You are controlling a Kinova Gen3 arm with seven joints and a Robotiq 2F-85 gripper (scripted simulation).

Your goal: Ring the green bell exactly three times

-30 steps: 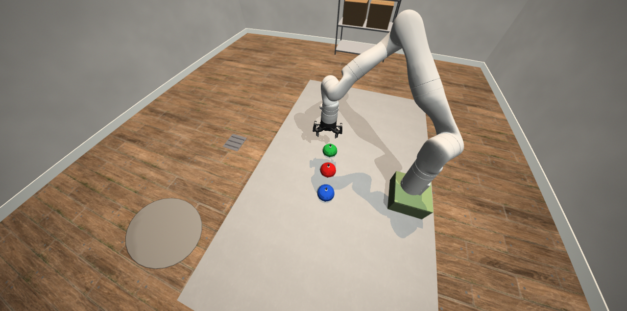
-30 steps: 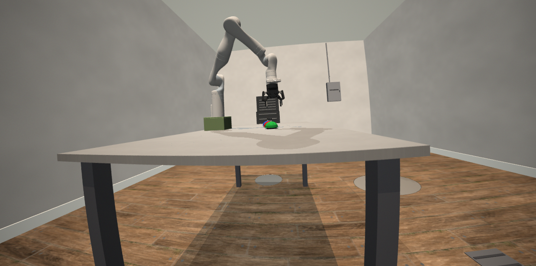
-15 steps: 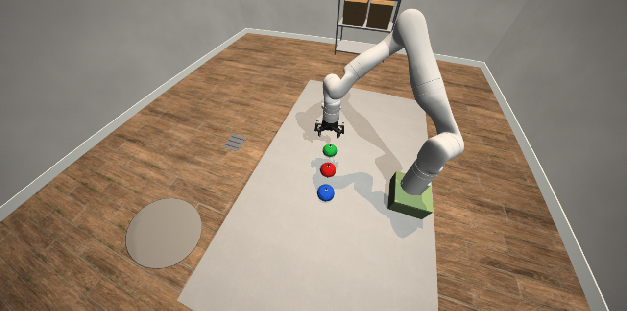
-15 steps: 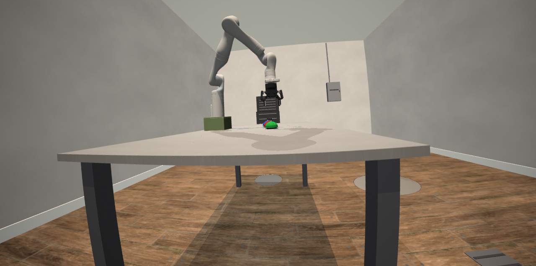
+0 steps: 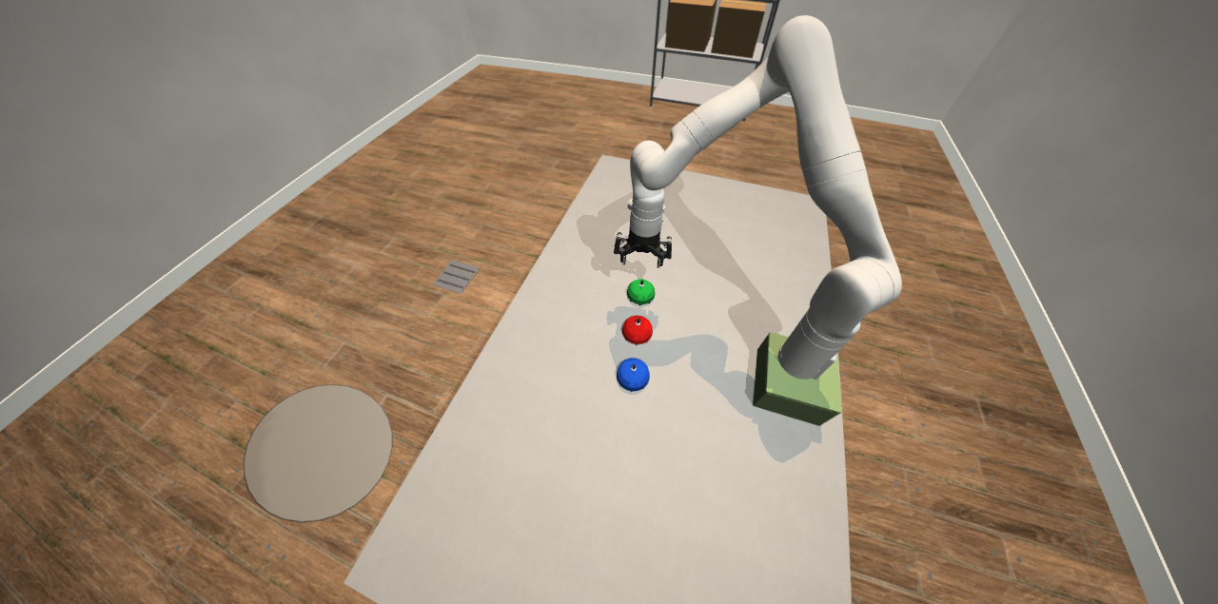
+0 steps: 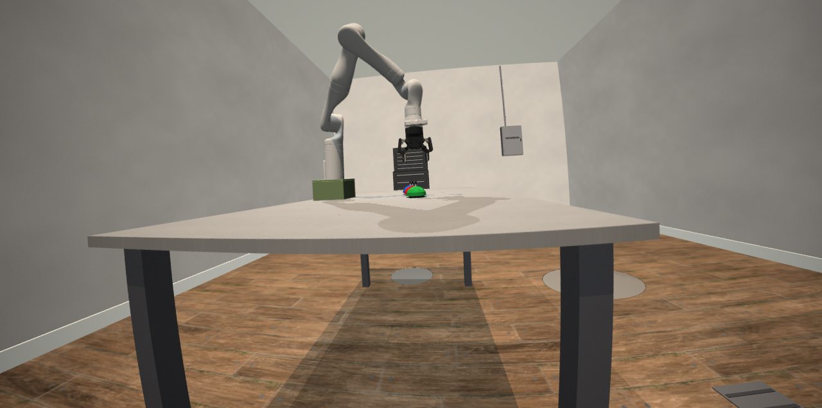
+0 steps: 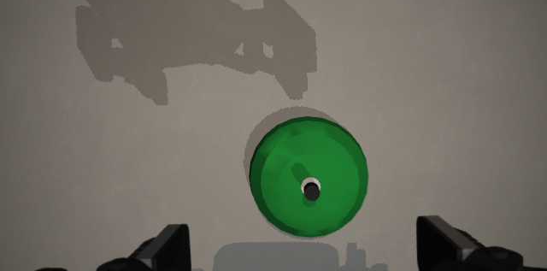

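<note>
Now: hand 11 cm above the green bell, 1 cm to the left of it and 1 cm past it. The rest, counted from my hand: red bell 12 cm to the left, 11 cm below, 5 cm behind; blue bell 24 cm to the left, 11 cm below, 9 cm behind.
</note>
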